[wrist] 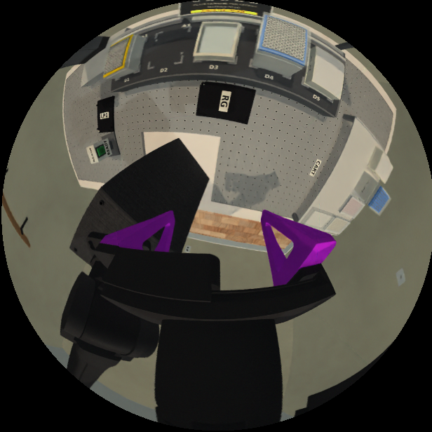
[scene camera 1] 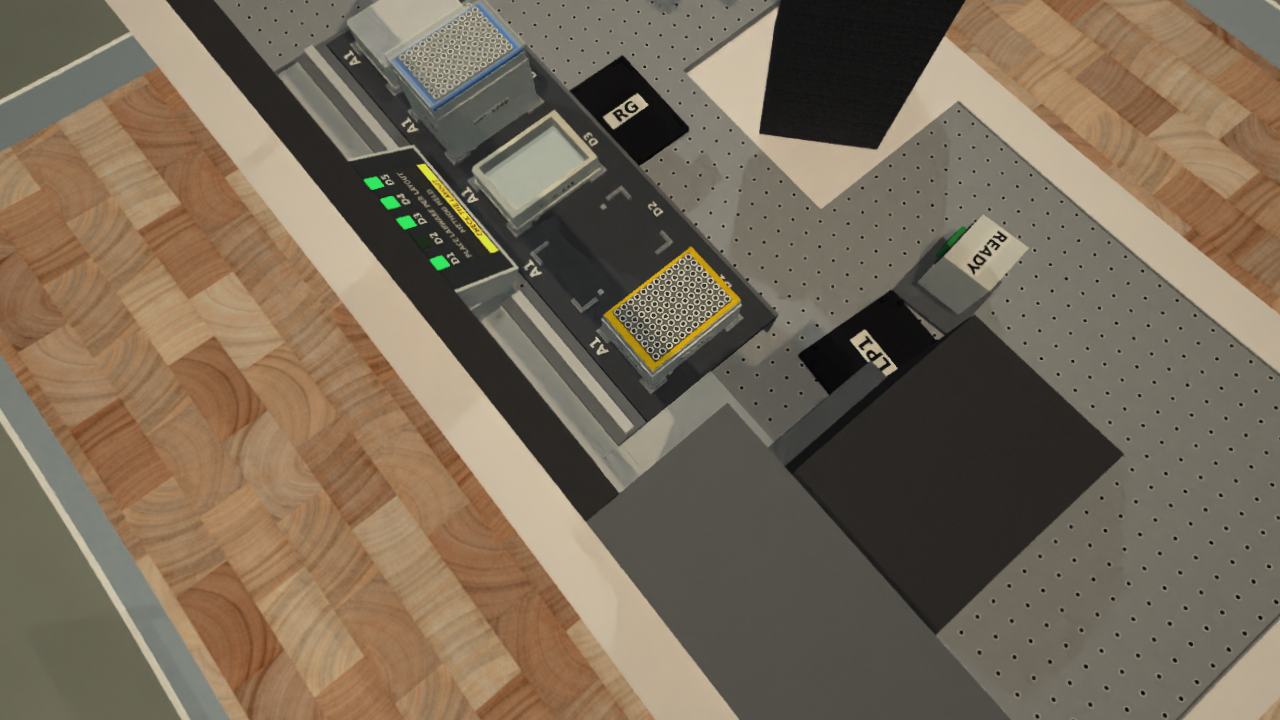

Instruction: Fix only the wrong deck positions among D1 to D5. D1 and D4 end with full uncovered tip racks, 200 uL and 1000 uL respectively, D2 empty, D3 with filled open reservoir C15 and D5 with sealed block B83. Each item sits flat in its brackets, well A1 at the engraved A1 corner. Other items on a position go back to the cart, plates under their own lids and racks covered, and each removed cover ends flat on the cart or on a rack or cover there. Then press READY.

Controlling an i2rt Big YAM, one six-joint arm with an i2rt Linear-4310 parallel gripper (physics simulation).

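Observation:
A yellow-edged uncovered tip rack [scene camera 1: 673, 308] [wrist: 118, 56] sits on D1. D2 [scene camera 1: 597, 250] [wrist: 168, 50] is empty between its brackets. A reservoir with pale content [scene camera 1: 535, 170] [wrist: 218, 41] sits on D3, open as far as I can tell. A taller blue-edged uncovered tip rack [scene camera 1: 460, 58] [wrist: 284, 40] sits on D4. A pale-topped plate or block [scene camera 1: 384, 35] [wrist: 325, 72] sits on D5, partly behind the D4 rack in the scene view. The READY button [scene camera 1: 955, 240] [wrist: 101, 150] shows green. My gripper [wrist: 217, 214] is open and empty, away from the deck.
The cart [wrist: 325, 185] at the right of the wrist view holds several plates and a blue item [wrist: 379, 200]. Black pads RG [scene camera 1: 653, 134] [wrist: 240, 110] and LP1 [scene camera 1: 832, 353] [wrist: 105, 125] lie on the perforated table. The deck panel [scene camera 1: 447, 223] shows green lights beside D1, D3, D4 and D5.

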